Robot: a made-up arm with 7 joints.
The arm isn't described. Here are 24 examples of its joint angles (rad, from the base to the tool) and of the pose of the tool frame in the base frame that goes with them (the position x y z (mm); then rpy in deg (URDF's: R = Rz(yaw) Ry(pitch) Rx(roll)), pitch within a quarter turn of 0, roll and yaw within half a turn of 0).
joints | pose
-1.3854 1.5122 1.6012 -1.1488 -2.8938 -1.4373 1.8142 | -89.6 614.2 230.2 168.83 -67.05 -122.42
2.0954 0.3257 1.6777 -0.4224 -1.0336 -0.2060 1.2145 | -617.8 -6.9 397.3 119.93 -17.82 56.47
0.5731 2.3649 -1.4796 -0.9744 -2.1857 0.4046 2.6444 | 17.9 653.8 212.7 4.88 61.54 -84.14
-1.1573 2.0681 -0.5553 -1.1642 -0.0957 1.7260 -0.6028 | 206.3 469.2 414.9 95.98 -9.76 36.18
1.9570 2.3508 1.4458 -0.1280 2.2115 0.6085 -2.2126 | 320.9 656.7 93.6 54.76 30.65 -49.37
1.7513 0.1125 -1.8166 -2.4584 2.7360 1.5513 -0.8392 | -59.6 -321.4 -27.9 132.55 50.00 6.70
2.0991 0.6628 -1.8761 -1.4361 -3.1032 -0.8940 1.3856 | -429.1 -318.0 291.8 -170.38 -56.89 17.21
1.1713 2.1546 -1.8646 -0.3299 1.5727 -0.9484 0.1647 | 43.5 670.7 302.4 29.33 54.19 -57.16
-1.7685 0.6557 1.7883 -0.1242 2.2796 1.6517 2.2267 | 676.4 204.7 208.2 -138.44 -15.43 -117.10
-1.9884 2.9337 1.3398 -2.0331 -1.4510 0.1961 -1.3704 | -418.8 -123.1 -143.4 67.97 -2.69 173.52
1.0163 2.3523 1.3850 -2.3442 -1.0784 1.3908 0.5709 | 336.5 -22.3 139.6 167.05 21.53 -103.17
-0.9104 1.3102 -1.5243 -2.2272 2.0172 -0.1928 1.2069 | 326.1 56.0 -227.7 -65.79 27.34 38.38
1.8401 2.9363 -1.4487 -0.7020 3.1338 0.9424 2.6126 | 429.8 572.5 50.5 -111.30 -29.39 -130.43
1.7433 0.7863 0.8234 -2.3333 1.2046 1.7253 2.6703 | -97.7 342.6 -94.1 8.55 -42.19 174.18
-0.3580 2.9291 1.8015 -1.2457 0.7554 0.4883 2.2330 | -301.0 -203.8 533.3 160.71 -37.38 103.44
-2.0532 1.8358 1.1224 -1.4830 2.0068 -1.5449 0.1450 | -349.2 455.1 171.4 47.10 -3.45 -2.64
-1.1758 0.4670 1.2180 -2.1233 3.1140 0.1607 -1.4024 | 231.8 328.9 160.3 158.24 40.19 112.86
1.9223 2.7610 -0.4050 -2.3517 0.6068 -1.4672 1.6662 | -58.6 295.6 -201.7 -70.41 69.01 22.70
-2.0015 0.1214 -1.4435 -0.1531 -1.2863 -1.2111 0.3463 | 636.8 -308.4 207.3 8.06 34.88 171.89
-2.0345 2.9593 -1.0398 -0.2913 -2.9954 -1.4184 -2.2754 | -546.3 493.0 -49.4 3.57 -22.95 -178.08
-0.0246 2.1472 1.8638 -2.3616 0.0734 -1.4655 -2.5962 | -99.6 -21.9 344.7 1.48 -19.50 -71.24
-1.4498 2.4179 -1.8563 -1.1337 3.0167 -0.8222 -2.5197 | 1.5 650.7 134.2 111.32 -11.12 6.05
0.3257 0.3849 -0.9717 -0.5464 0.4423 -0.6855 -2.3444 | -126.8 119.7 -707.6 33.74 24.66 -152.37
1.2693 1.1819 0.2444 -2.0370 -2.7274 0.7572 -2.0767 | -2.0 372.8 -266.7 -73.06 -56.37 52.80
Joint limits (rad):
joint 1: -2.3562..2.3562
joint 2: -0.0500..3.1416
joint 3: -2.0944..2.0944
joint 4: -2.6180..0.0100
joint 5: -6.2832..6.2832
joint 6: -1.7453..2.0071
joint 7: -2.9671..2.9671
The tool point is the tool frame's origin. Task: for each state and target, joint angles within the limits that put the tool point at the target. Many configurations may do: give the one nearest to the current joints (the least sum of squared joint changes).
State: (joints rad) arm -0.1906 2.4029 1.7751 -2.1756 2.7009 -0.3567 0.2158
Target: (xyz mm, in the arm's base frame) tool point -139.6 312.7 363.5
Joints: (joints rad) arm -0.2432 1.6079 1.7773 -1.8902 2.7009 -0.3567 0.2158
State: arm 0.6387 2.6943 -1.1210 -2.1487 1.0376 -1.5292 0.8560
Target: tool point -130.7 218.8 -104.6
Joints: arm 0.8791 2.1863 -1.3722 -2.6160 1.0376 -1.5292 0.8560
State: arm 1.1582 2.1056 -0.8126 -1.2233 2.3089 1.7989 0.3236
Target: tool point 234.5 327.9 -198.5
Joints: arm 1.1797 2.4768 -0.1079 -2.0681 2.3089 1.7989 0.3236
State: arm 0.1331 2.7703 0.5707 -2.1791 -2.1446 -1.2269 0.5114
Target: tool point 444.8 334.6 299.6
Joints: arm 0.3769 2.3670 0.2962 -1.3180 -2.1446 -1.2269 0.5114
